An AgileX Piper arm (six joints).
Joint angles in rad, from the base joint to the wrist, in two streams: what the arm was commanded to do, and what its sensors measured. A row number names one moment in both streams.
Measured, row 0: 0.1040, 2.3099, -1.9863, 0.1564, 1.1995, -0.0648
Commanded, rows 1 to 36: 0.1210, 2.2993, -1.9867, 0.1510, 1.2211, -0.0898; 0.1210, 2.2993, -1.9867, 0.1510, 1.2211, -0.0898; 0.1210, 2.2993, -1.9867, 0.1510, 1.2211, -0.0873; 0.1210, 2.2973, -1.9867, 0.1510, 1.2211, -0.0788; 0.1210, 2.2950, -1.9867, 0.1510, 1.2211, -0.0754; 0.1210, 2.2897, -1.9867, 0.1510, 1.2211, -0.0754; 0.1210, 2.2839, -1.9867, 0.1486, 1.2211, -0.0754; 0.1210, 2.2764, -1.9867, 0.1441, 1.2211, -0.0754; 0.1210, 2.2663, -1.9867, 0.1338, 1.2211, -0.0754; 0.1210, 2.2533, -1.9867, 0.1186, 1.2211, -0.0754; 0.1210, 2.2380, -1.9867, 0.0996, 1.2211, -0.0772; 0.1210, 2.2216, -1.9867, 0.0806, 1.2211, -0.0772; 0.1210, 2.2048, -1.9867, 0.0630, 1.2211, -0.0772; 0.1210, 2.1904, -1.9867, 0.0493, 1.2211, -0.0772; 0.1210, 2.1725, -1.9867, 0.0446, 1.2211, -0.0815; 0.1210, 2.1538, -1.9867, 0.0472, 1.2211, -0.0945; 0.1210, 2.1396, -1.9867, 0.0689, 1.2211, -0.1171; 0.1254, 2.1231, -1.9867, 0.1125, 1.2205, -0.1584; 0.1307, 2.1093, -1.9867, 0.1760, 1.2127, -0.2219; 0.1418, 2.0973, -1.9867, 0.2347, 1.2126, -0.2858; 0.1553, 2.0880, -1.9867, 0.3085, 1.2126, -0.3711; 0.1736, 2.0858, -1.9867, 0.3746, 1.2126, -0.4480; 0.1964, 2.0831, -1.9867, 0.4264, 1.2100, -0.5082; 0.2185, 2.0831, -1.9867, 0.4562, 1.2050, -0.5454; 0.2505, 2.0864, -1.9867, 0.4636, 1.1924, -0.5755; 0.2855, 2.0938, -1.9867, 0.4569, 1.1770, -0.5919; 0.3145, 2.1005, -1.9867, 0.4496, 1.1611, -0.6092; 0.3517, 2.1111, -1.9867, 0.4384, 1.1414, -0.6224; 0.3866, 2.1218, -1.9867, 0.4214, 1.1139, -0.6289; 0.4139, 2.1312, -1.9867, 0.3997, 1.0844, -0.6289; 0.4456, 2.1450, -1.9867, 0.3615, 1.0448, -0.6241; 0.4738, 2.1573, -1.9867, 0.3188, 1.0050, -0.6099; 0.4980, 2.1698, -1.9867, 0.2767, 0.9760, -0.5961; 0.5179, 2.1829, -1.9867, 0.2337, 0.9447, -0.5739; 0.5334, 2.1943, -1.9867, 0.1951, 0.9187, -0.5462; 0.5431, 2.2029, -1.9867, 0.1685, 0.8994, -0.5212
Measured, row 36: 0.5009, 2.1684, -1.9863, 0.3014, 0.9975, -0.5873
